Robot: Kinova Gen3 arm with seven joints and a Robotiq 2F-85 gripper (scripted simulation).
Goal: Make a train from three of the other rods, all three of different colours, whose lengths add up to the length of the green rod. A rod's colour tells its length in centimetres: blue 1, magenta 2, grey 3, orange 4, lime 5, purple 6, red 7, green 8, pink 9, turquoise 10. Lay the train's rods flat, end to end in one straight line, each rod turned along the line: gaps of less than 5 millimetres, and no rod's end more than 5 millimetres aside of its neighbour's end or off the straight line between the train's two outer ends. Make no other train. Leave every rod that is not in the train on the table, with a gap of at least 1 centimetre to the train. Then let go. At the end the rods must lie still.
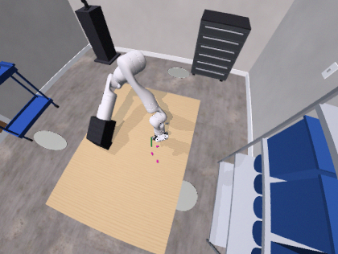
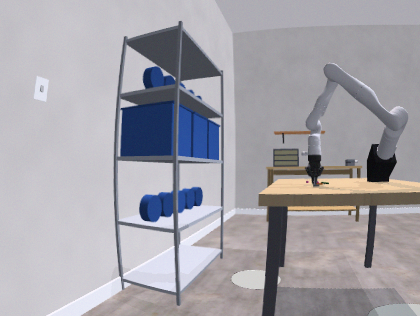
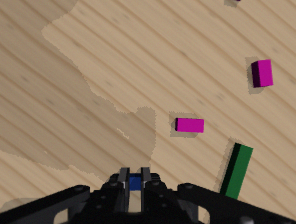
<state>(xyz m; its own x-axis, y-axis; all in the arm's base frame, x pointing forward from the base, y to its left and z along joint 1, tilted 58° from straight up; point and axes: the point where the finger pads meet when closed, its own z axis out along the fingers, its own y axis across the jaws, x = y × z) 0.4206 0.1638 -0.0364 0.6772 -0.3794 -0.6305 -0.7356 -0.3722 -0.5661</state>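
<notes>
My gripper is now 30 mm past the orange rod, 40 mm to the right of it and 10 mm above it. Round my hand: grey rod 10 mm behind, 160 mm to the left, 10 mm below; small blue rod 10 mm below; green rod 60 mm behind, 40 mm to the right, 10 mm below.
</notes>
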